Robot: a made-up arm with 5 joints. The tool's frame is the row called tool. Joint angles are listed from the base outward. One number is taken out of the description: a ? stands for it. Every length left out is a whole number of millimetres.
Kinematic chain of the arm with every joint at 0, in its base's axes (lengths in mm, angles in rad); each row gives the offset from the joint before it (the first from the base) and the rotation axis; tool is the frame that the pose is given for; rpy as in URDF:
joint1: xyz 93 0 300 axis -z
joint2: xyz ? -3 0 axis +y
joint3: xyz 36 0 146 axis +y
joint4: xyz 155 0 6 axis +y
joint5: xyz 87 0 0 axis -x
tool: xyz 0 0 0 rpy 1.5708 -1.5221 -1.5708
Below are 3 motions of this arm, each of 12 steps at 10 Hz.
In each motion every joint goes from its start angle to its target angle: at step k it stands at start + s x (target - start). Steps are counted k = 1, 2, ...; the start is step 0. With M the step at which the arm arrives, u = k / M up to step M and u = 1 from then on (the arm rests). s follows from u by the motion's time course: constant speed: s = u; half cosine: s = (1 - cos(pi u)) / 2; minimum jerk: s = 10 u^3 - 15 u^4 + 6 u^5.
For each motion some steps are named. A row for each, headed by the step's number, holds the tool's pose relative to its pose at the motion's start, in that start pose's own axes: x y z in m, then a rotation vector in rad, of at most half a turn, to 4 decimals.
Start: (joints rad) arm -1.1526 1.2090 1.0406 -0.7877 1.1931
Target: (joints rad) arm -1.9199 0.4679 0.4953 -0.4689 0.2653
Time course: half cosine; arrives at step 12
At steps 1, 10, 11, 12:
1: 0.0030 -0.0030 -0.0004 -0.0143 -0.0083 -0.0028
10: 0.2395 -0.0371 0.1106 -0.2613 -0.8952 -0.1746
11: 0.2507 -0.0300 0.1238 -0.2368 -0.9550 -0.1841
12: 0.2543 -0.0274 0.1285 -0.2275 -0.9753 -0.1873

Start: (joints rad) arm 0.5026 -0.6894 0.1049 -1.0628 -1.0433
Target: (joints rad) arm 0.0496 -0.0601 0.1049 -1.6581 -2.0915
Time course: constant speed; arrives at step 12
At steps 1, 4, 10, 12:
1: -0.0092 -0.0084 0.0044 -0.0038 -0.0014 -0.1250
4: -0.0402 -0.0287 0.0210 -0.0141 -0.0069 -0.5000
10: -0.1098 -0.0432 0.0677 -0.0308 -0.0237 -1.2502
12: -0.1327 -0.0398 0.0866 -0.0351 -0.0310 -1.5002

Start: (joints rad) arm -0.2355 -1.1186 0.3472 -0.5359 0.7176
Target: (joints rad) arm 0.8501 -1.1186 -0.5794 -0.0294 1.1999
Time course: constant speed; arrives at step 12
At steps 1, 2, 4, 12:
1: 0.0084 -0.0124 -0.0051 -0.0393 -0.0130 0.1279
2: 0.0186 -0.0233 -0.0092 -0.0767 -0.0263 0.2566
4: 0.0439 -0.0393 -0.0147 -0.1462 -0.0543 0.5158
12: 0.1550 0.0000 -0.0113 -0.3531 -0.1963 1.5673

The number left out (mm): 48
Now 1 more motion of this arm.
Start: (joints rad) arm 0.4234 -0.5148 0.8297 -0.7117 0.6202
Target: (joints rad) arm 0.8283 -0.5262 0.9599 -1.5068 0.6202
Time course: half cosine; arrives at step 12
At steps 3, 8, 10, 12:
3: -0.0018 -0.0152 0.0029 -0.0986 -0.0543 0.0256
8: -0.0028 -0.0709 0.0308 -0.4777 -0.2912 0.1859
10: -0.0013 -0.0842 0.0435 -0.5817 -0.3671 0.2510
12: -0.0006 -0.0885 0.0485 -0.6182 -0.3953 0.2767

